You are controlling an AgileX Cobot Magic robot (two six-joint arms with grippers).
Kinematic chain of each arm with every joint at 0, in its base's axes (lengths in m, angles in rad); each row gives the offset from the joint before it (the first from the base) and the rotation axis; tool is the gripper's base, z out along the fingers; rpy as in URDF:
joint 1: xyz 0 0 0.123 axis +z
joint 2: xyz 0 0 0 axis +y
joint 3: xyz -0.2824 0 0.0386 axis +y
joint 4: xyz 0.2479 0 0.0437 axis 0.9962 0 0.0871
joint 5: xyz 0 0 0 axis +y
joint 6: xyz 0.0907 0 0.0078 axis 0.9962 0 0.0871
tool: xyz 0 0 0 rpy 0 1.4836 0
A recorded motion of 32 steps. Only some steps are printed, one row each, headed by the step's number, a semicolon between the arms.
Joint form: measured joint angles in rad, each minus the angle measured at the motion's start. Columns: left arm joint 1, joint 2, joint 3, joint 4, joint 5, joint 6; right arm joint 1, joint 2, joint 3, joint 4, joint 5, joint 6.
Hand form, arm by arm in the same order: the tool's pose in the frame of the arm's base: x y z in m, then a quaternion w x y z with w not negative. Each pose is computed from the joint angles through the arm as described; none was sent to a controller.
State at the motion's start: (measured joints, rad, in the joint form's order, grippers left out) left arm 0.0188 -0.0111 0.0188 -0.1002 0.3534 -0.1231; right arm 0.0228 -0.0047 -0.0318 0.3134 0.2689 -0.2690
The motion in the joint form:
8: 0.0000 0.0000 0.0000 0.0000 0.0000 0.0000; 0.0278 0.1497 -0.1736 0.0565 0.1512 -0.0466
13: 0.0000 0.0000 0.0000 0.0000 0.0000 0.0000; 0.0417 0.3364 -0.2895 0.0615 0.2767 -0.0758
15: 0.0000 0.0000 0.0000 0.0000 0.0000 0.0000; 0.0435 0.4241 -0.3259 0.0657 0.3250 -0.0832
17: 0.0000 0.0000 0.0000 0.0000 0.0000 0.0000; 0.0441 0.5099 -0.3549 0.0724 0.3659 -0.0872
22: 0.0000 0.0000 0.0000 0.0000 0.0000 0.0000; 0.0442 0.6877 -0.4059 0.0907 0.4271 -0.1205
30: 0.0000 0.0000 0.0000 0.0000 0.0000 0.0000; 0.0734 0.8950 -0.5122 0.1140 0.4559 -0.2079
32: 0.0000 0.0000 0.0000 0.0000 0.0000 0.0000; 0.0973 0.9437 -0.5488 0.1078 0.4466 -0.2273
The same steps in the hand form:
8: 0.0531 -0.0022 0.1757 0.60017 -0.08334 0.79211 -0.07358; 0.0575 0.0164 0.2385 0.61029 -0.05563 0.78602 0.08133
13: 0.0531 -0.0022 0.1757 0.60017 -0.08334 0.79211 -0.07358; 0.0735 0.0221 0.2546 0.53248 -0.08680 0.83690 0.09231
15: 0.0531 -0.0022 0.1757 0.60017 -0.08334 0.79211 -0.07358; 0.0830 0.0244 0.2561 0.49092 -0.09451 0.86044 0.09856
17: 0.0531 -0.0022 0.1757 0.60017 -0.08334 0.79211 -0.07358; 0.0929 0.0266 0.2552 0.44895 -0.09820 0.88178 0.10611
22: 0.0531 -0.0022 0.1757 0.60017 -0.08334 0.79211 -0.07358; 0.1150 0.0308 0.2493 0.36715 -0.11107 0.91606 0.11708
30: 0.0531 -0.0022 0.1757 0.60017 -0.08334 0.79211 -0.07358; 0.1489 0.0395 0.2531 0.31172 -0.15764 0.92879 0.12377
32: 0.0531 -0.0022 0.1757 0.60017 -0.08334 0.79211 -0.07358; 0.1592 0.0438 0.2567 0.30964 -0.17772 0.92623 0.12099

